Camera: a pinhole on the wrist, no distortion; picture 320 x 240 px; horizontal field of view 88.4 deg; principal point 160.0 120.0 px. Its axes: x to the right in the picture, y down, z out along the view. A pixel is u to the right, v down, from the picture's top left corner.
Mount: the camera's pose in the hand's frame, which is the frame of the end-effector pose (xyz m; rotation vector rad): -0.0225 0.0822 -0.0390 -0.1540 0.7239 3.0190
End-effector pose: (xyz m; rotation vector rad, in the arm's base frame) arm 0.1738 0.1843 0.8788 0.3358 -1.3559 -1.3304
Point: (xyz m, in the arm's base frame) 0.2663 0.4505 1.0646
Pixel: 241.6 47.4
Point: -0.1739 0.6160 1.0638
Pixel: 179.8 191.1
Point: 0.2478 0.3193 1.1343
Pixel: 137.3 11.7
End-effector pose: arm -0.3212 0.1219 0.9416 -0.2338 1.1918 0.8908
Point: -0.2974 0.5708 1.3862
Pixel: 188.0 105.7
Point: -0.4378 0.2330 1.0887
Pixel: 231.6 41.1
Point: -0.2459 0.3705 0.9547
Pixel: 39.3 177.2
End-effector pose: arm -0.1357 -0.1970 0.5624 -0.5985 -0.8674 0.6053
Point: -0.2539 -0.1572 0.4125
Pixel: 284.5 69.0
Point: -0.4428 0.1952 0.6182
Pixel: 83.8 113.2
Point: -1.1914 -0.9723 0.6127
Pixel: outside the picture
